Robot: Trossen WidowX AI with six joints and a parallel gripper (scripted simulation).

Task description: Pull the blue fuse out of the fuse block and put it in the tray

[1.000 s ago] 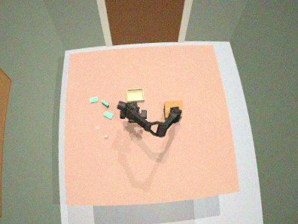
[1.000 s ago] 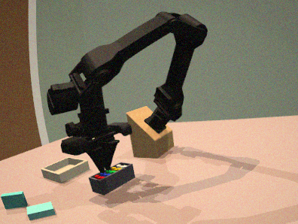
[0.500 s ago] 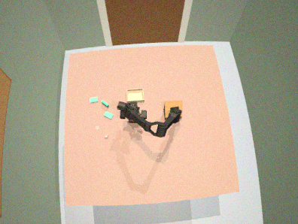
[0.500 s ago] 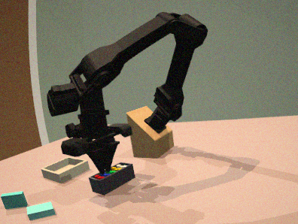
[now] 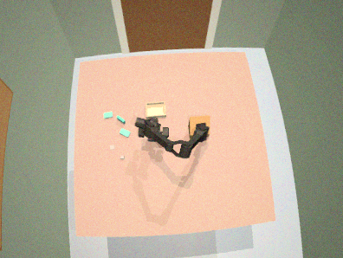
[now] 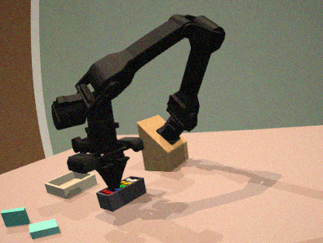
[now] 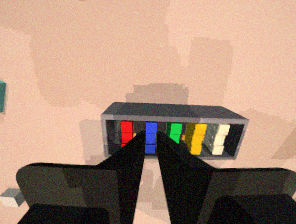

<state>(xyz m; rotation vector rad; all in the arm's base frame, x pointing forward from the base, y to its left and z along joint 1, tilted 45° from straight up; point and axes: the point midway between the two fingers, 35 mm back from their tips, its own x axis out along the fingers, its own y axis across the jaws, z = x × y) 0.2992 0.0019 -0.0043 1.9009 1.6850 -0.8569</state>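
My gripper tip is now 10 mm above the blue fuse. Also, from my gripper tip: green fuse (20 mm behind, 10 mm below); then yellow fuse (40 mm behind, 10 mm to the left, 10 mm below); then red fuse (20 mm ahead, 10 mm below).
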